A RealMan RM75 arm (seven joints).
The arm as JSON. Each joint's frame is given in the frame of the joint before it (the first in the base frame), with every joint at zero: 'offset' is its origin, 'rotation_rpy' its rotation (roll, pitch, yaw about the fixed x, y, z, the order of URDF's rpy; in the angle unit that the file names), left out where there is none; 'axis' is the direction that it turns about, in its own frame. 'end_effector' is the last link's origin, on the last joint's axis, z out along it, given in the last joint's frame.
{
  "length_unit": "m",
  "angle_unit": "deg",
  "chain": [
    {
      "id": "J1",
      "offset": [
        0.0,
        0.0,
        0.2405
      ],
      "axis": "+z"
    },
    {
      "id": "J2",
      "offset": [
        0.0,
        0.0,
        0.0
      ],
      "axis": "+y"
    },
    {
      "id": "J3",
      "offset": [
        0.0,
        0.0,
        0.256
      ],
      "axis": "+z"
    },
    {
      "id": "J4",
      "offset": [
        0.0,
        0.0,
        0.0
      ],
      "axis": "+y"
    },
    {
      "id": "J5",
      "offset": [
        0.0,
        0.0,
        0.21
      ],
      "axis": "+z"
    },
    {
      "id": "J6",
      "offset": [
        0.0,
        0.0,
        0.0
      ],
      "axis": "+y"
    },
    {
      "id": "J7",
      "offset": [
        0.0,
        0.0,
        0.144
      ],
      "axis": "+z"
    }
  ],
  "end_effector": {
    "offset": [
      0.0,
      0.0,
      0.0
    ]
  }
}
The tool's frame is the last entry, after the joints.
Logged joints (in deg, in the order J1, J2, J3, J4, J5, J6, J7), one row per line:
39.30 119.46 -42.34 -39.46 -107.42 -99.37 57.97
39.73 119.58 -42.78 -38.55 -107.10 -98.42 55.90
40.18 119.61 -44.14 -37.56 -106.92 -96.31 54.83
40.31 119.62 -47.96 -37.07 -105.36 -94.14 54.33
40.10 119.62 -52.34 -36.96 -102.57 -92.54 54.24
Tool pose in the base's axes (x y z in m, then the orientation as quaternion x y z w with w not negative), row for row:
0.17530 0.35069 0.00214 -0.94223 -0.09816 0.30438 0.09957
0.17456 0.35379 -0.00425 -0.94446 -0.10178 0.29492 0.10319
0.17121 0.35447 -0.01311 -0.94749 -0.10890 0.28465 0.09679
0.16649 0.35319 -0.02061 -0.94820 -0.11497 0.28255 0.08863
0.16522 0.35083 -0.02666 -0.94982 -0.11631 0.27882 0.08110
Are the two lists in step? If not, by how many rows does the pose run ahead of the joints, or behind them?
The pose runs 1 row ahead of the joints: the pose in row i belongs to the joints in row i + 1.
